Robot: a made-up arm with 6 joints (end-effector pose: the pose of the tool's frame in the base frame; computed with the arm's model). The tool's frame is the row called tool. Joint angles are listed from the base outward.
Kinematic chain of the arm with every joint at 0, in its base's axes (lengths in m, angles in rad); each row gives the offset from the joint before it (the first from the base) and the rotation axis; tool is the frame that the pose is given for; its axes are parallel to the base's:
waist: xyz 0 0 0.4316 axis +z
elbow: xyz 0 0 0 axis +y
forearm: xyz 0 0 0.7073 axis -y
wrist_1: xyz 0 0 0 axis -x
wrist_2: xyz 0.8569 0 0 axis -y
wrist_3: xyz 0 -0.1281 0 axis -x
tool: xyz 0 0 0
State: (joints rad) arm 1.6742 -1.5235 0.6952 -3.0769 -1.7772 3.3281
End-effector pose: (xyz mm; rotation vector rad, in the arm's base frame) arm -1.5 -1223.8 1153.3 -1.8824 1.6704 1.0283
Working (the frame after each row of the table, in the pose's form):
after waist: 0.0 0.0 431.6 0.0000 0.0000 1.6742
after elbow: 0.0 0.0 431.6 1.2481 -1.1253 1.3086
after forearm: 72.9 -702.7 465.0 1.7669 -1.5931 0.8786
after wrist_1: 72.9 -702.7 465.0 -0.7244 -0.7054 -1.3829
after wrist_2: 126.3 -1217.1 1148.3 0.6168 0.7081 -1.4345
after wrist_3: -1.5 -1223.8 1153.3 -1.8824 1.6704 1.0283

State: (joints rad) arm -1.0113 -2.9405 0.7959 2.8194 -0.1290 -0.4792
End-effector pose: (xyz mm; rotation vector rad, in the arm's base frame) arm -336.6 766.5 -775.2 -0.2631 1.1613 1.6648
Working (the frame after each row of the table, in the pose's form):
after waist: 0.0 0.0 431.6 0.0000 0.0000 -1.0113
after elbow: 0.0 0.0 431.6 -1.4348 -2.5915 -0.1448
after forearm: -75.0 119.7 -261.4 1.2568 2.2699 -0.3852
after wrist_1: -75.0 119.7 -261.4 -0.4327 0.6638 1.9431
after wrist_2: -451.7 721.2 -741.6 -0.5616 0.7463 1.9270
after wrist_3: -336.6 766.5 -775.2 -0.2631 1.1613 1.6648

